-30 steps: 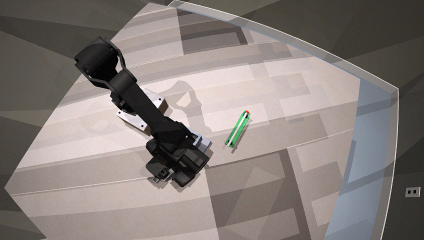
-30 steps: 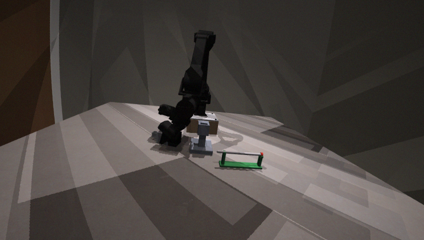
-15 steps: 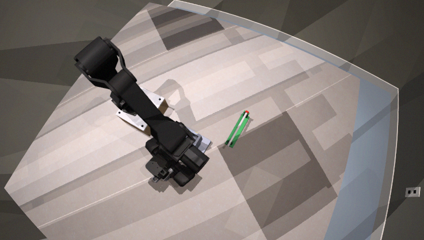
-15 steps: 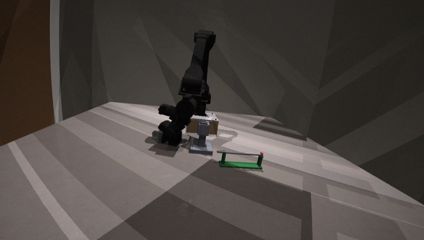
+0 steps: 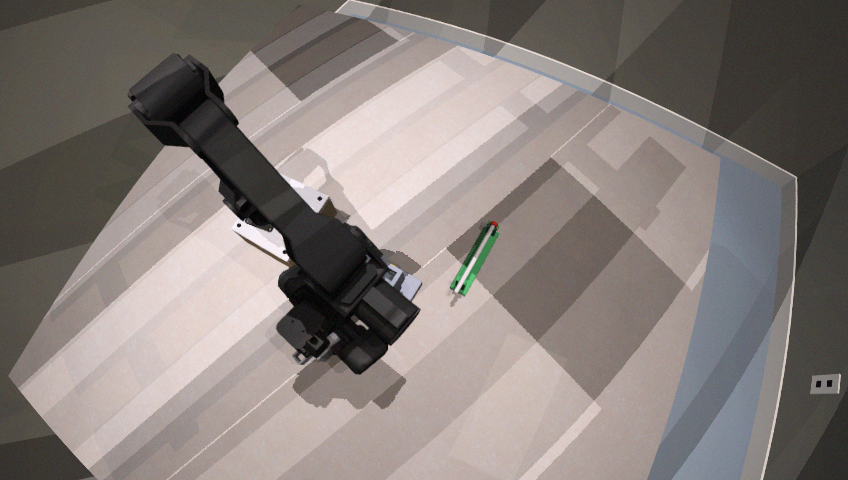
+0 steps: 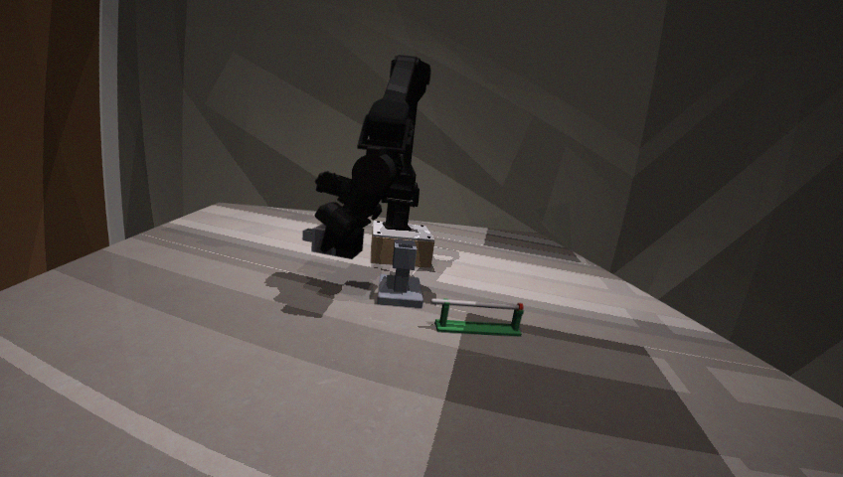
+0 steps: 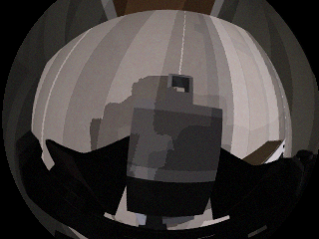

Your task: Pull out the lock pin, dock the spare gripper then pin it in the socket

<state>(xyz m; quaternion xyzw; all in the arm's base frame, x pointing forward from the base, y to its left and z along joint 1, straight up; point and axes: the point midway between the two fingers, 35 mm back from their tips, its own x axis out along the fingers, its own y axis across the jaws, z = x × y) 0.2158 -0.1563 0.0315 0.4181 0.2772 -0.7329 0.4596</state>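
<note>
The grey mount lies 13 cm to the left of my gripper tip, 6 cm ahead of it and 2 cm below it. The rest, counted from my gripper tip: green cradle 24 cm to the left, 19 cm ahead, 5 cm below; spare gripper 2 cm above.
</note>
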